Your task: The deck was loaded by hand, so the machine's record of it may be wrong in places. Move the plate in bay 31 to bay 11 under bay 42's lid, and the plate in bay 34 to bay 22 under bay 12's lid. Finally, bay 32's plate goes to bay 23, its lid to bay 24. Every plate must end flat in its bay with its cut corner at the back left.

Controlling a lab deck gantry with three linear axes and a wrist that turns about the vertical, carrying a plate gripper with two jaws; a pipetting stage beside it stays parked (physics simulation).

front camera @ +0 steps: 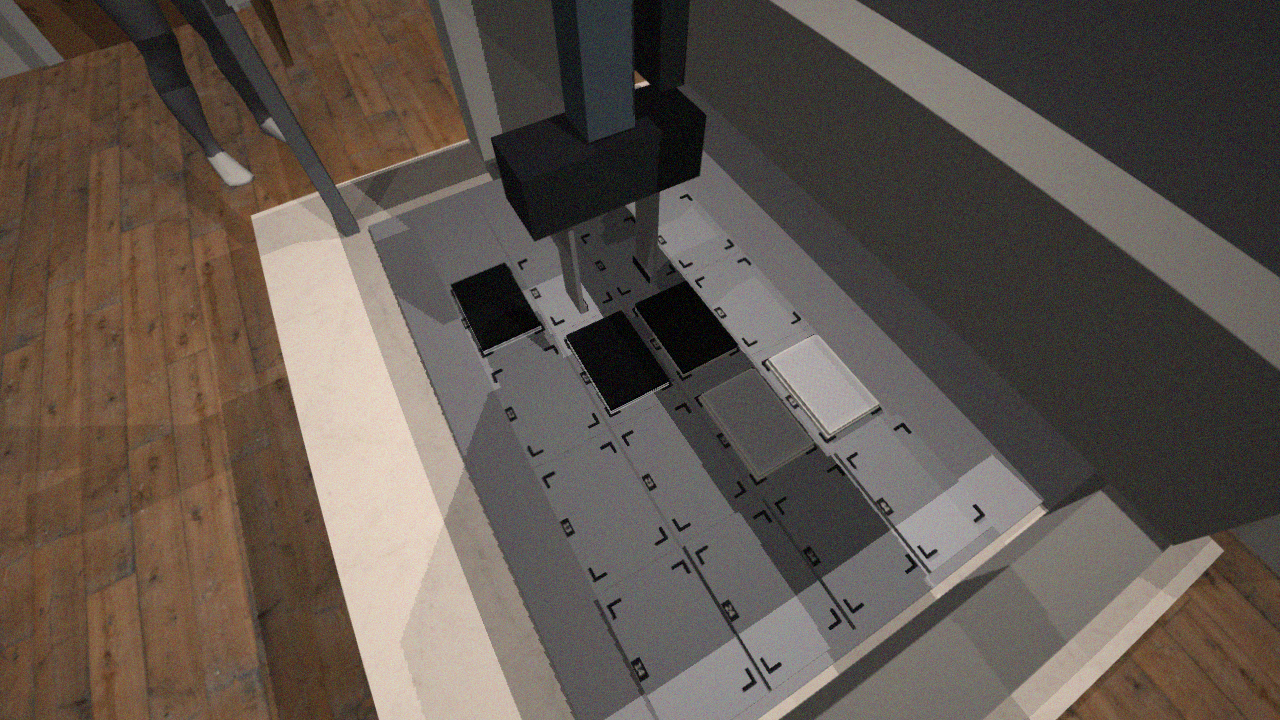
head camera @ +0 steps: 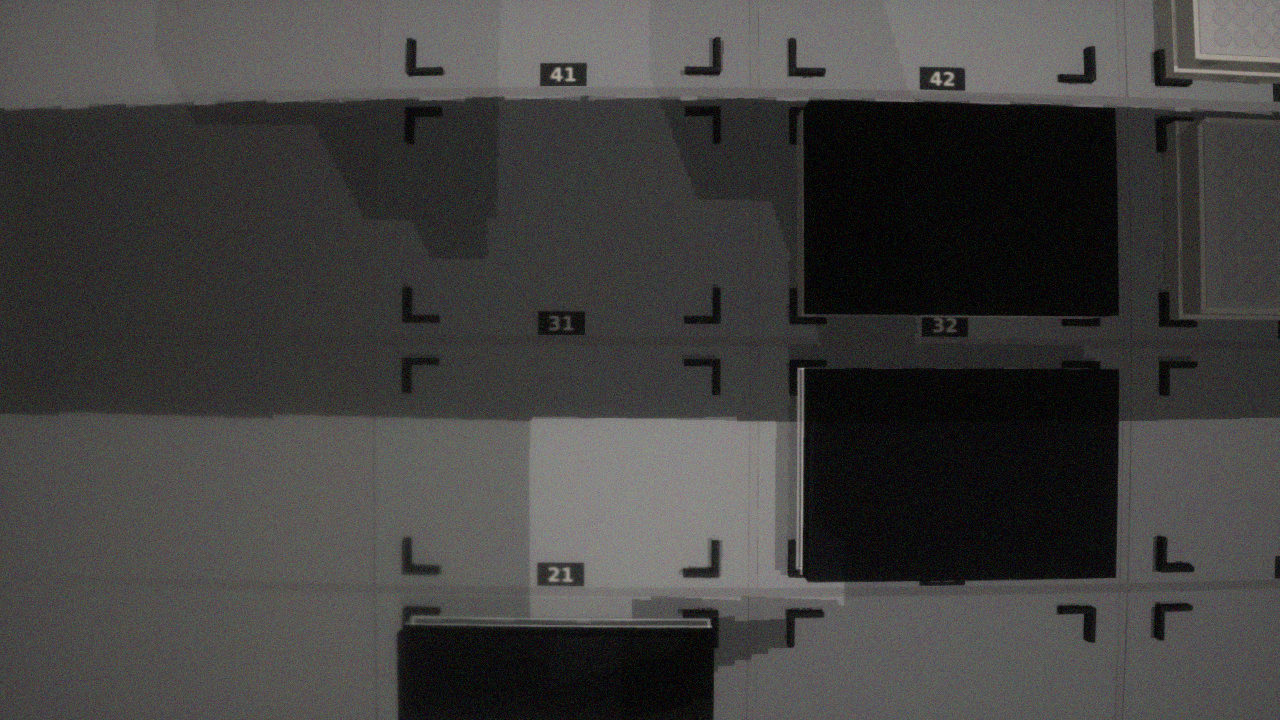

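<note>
My gripper is open and empty, its jaws raised above the deck behind bay 22; it does not show in the head view. A black-topped plate lies in bay 11, a pale rim at its back edge. Another black-topped plate lies flat in bay 22, pale edges at its left. A third black-topped piece lies in bay 32. Bays 31, 34, 12, 42, 23 and 24 hold no plate. Cut corners cannot be made out under the black tops.
A grey see-through plate lies in bay 33, in shadow. A pale plate with wells lies in bay 43. A pale raised wall borders the deck at the left. A dark beam runs along the right.
</note>
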